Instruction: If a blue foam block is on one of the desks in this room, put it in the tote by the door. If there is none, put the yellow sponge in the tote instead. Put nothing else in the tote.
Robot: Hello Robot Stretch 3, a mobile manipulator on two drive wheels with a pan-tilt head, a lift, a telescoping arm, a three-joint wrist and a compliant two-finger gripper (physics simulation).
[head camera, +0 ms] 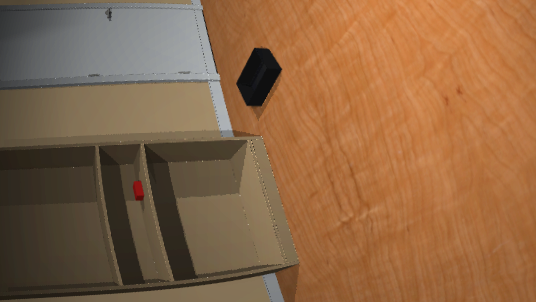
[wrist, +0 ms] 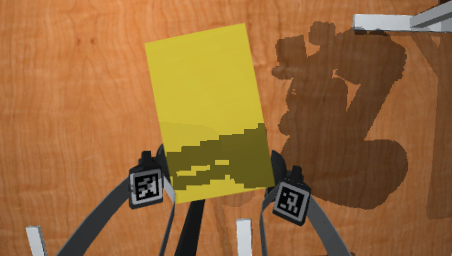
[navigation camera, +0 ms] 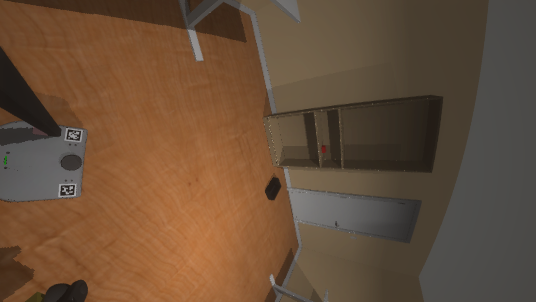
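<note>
My gripper (wrist: 221, 163) is shut on the yellow sponge (wrist: 205, 85) (navigation camera: 35, 298); its fingers press the two long sides near the lower end in the wrist view. The sponge is held above the wooden floor, its lower part in shadow. In the navigation camera a dark fingertip and a sliver of the sponge show at the bottom left corner. The black tote (head camera: 270, 80) (navigation camera: 273, 188) stands on the floor near the grey door (head camera: 100, 45) (navigation camera: 370, 215). The inside of the tote looks dark. No blue foam block shows in these views.
A tan shelf unit (head camera: 278, 200) (navigation camera: 435, 135) stands against the wall beside the door, with a small red block (head camera: 138, 190) (navigation camera: 323, 149) inside. White desk legs (navigation camera: 196, 46) (wrist: 380, 23) stand on the floor. My base (navigation camera: 35, 172) is at the left of the navigation view.
</note>
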